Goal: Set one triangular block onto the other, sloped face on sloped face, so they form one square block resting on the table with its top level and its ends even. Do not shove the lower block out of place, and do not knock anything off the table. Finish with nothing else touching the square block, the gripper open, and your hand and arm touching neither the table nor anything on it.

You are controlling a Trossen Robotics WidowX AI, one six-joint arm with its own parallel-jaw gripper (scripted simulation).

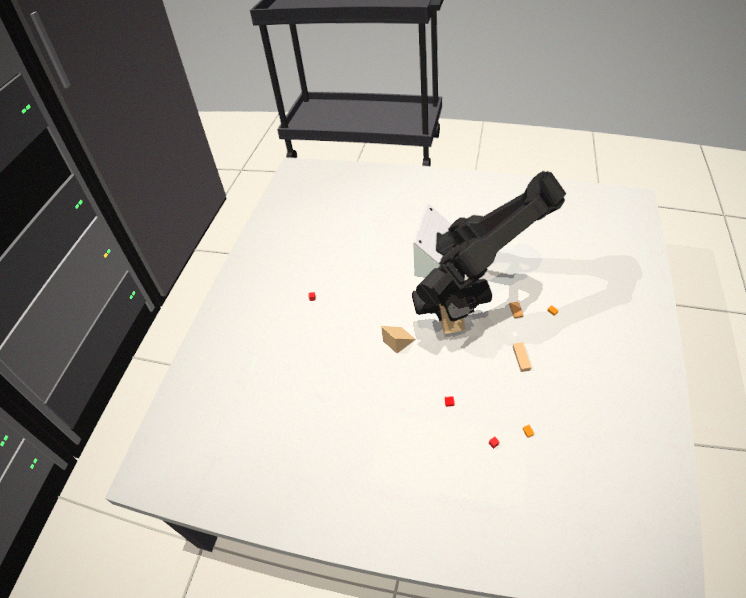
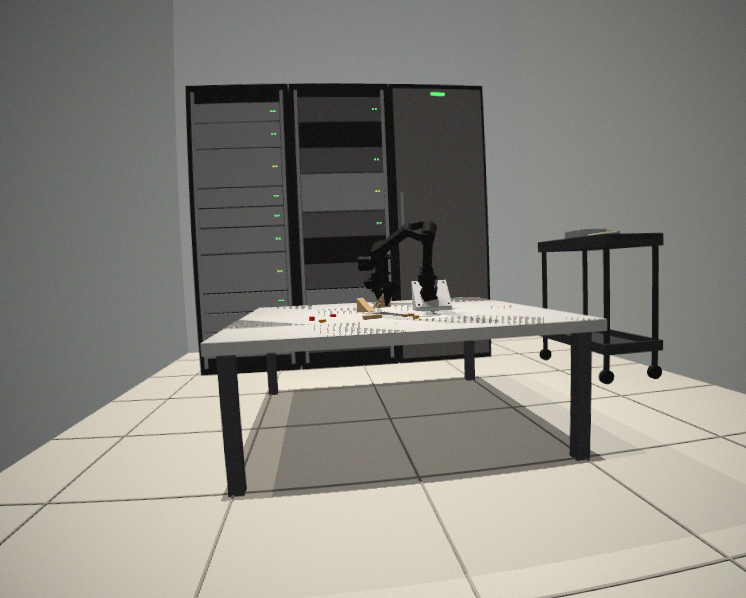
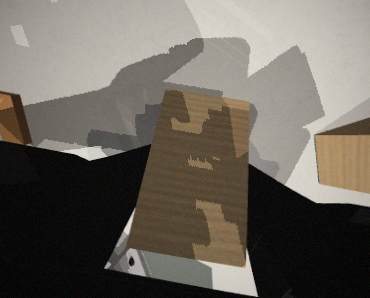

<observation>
In view: my gripper (image 1: 451, 317).
My gripper also shows in image 3 (image 3: 196, 156).
</observation>
